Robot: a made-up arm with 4 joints.
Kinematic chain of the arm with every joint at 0, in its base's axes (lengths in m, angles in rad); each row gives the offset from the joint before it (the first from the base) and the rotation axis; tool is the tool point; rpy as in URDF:
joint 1: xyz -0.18 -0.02 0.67 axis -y
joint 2: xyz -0.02 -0.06 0 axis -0.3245 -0.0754 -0.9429
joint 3: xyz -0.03 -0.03 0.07 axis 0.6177 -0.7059 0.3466
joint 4: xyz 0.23 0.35 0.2 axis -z
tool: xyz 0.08 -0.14 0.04 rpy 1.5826 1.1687 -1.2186
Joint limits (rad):
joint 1: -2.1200..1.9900
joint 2: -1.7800..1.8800
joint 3: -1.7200..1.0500
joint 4: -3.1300..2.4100
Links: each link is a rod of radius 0.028 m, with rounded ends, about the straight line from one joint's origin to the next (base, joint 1, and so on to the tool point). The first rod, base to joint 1, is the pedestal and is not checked.
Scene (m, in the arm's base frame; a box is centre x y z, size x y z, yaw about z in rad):
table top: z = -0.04
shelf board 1: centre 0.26 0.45 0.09 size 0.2 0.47 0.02 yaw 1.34
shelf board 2: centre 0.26 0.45 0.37 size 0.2 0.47 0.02 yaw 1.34
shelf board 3: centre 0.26 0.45 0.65 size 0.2 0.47 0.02 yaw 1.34
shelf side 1: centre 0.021 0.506 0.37 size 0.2 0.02 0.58 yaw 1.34
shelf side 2: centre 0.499 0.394 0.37 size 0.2 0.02 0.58 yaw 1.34
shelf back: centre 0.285 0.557 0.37 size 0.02 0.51 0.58 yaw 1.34
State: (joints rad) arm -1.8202 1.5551 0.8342 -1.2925
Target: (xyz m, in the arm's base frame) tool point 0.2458 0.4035 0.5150
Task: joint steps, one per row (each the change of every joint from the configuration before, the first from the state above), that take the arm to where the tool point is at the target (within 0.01 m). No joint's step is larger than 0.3 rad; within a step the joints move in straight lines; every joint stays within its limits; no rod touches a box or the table.
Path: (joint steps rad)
1: 0.2027 -0.1992 0.0616 0.0399
2: 0.2027 -0.1992 0.0616 0.0399
3: -0.0130 0.0212 0.0063 -0.2790
4: -0.0130 0.0212 0.0062 -0.2790
5: -0.0129 0.0213 0.0063 -0.2790
6: -0.0130 0.0212 0.0063 -0.2790
7: -0.0130 0.0212 0.0062 -0.2790

